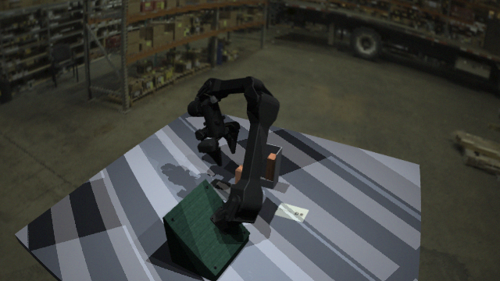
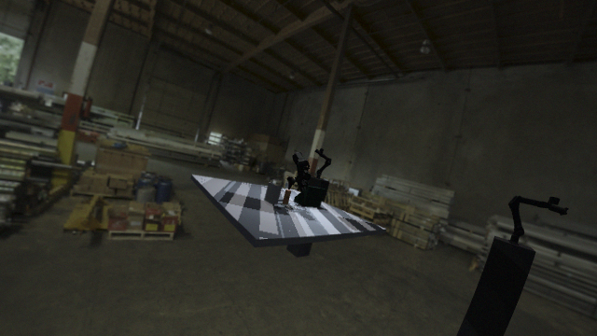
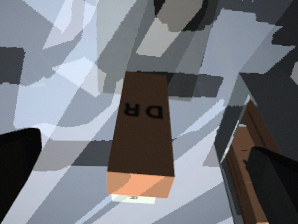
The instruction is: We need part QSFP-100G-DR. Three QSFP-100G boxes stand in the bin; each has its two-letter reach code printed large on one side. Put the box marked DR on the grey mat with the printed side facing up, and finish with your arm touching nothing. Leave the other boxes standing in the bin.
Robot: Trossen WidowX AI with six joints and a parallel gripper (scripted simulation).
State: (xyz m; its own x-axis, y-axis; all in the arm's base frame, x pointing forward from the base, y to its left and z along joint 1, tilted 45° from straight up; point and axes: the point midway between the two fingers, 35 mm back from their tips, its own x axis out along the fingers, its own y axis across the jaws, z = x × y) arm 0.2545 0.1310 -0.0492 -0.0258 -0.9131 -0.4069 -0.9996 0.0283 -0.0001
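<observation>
My gripper tip is now 14 cm above the grey mat. The rest, counted from my gripper tip: white card (1 cm behind, 25 cm to the right, 14 cm below).
</observation>
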